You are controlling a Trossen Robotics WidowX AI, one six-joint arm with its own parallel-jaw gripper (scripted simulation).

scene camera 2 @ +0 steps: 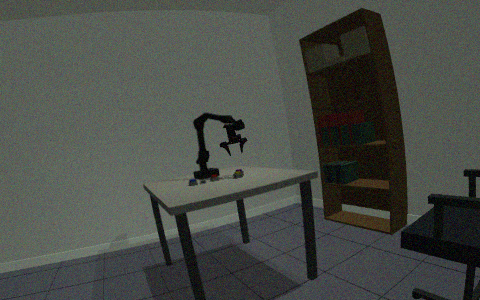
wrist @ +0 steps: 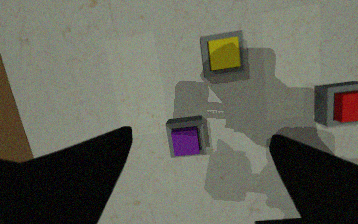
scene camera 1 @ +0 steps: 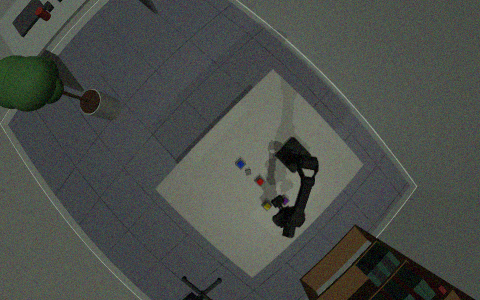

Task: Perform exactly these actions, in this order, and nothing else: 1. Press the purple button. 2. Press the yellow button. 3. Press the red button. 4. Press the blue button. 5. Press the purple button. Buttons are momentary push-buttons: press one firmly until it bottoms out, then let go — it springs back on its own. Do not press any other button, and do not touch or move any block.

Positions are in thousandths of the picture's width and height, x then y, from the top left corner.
Scene:
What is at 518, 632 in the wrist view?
A purple button.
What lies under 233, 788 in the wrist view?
The gripper.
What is the gripper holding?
Nothing.

